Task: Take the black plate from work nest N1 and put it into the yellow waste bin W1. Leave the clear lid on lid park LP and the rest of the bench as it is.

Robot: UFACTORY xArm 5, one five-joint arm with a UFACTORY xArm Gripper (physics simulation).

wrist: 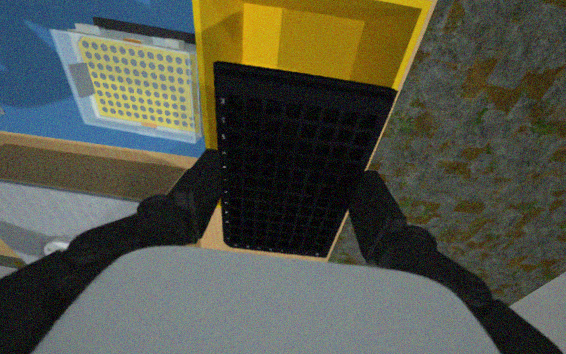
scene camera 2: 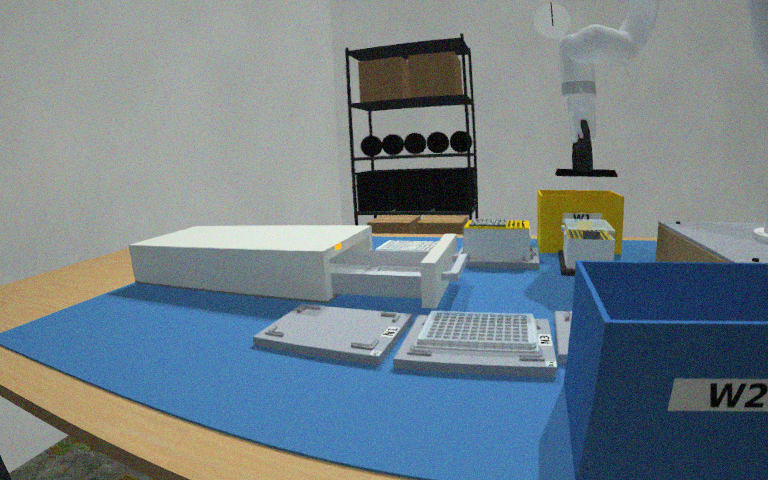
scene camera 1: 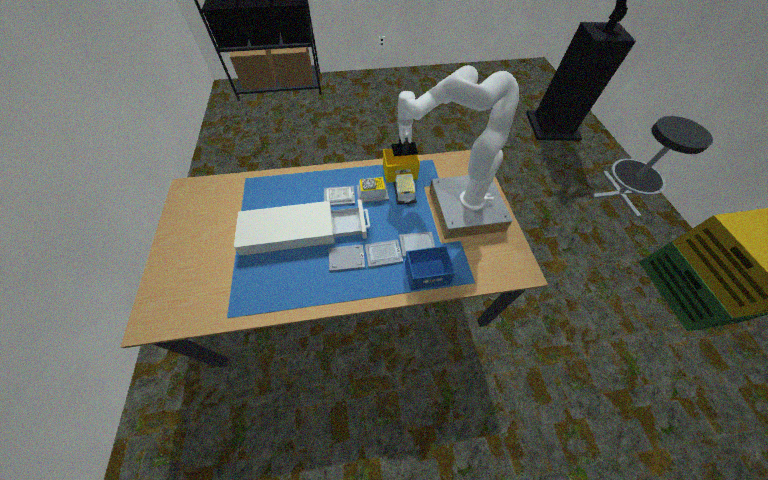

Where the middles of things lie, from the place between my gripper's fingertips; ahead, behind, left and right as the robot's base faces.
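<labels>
Measuring from my hand, I find the black plate [wrist: 293,147] 10 mm behind it. The drawer [scene camera 2: 421,275] is 390 mm to the left of my hand, 130 mm below it and 310 mm ahead of it.
</labels>
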